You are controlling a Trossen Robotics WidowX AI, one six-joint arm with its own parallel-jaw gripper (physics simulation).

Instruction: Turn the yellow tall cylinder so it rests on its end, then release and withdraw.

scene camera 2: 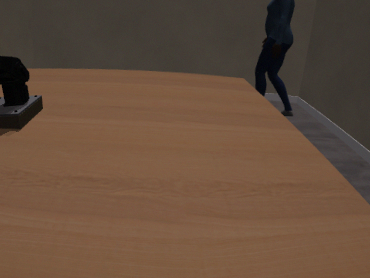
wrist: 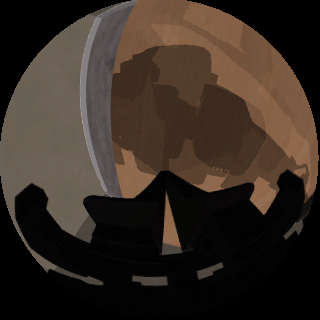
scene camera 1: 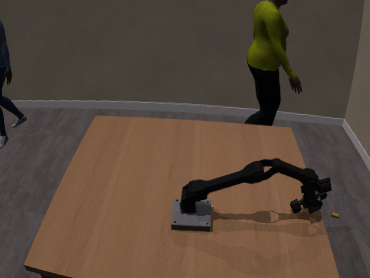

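The yellow cylinder (scene camera 1: 335,215) shows small in scene camera 1, past the right edge of the wooden table (scene camera 1: 125,200) (scene camera 2: 200,200) (wrist: 210,25) and against the grey floor. It looks to be on its side; whether it touches the floor is not clear. It does not show in scene camera 2 or the wrist view. My gripper (scene camera 1: 314,209) (wrist: 164,174) is shut and empty, above the table's right edge, a little to the left of the cylinder in scene camera 1. Its fingertips meet in the wrist view.
The arm's grey base plate (scene camera 1: 191,222) (scene camera 2: 22,114) stands on the table. A person in a yellow-green top (scene camera 1: 267,40) stands behind the table. A person in blue (scene camera 1: 4,55) (scene camera 2: 279,30) stands off the table. The arm casts shadows across the table.
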